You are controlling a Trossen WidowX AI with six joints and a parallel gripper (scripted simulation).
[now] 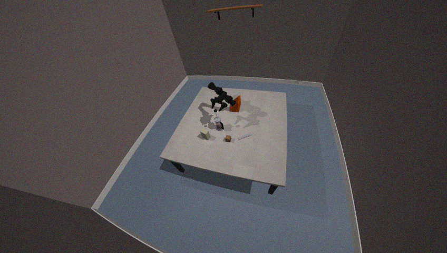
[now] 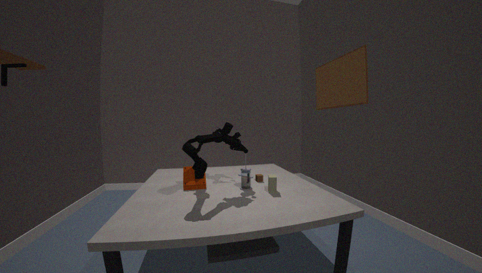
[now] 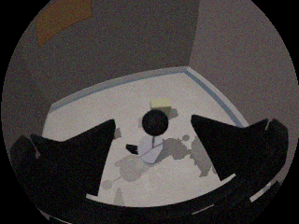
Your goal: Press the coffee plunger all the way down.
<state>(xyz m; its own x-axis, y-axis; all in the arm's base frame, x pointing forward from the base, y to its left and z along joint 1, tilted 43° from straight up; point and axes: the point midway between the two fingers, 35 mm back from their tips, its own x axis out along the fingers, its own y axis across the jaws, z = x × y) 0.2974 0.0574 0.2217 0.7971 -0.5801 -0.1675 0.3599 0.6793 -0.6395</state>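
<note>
Right now the coffee press is 140 mm below my gripper tip, 10 mm to the left of it and 10 mm ahead of it. The rest, counted from my gripper tip: flat white strip 300 mm to the left, 280 mm below, 90 mm ahead.
</note>
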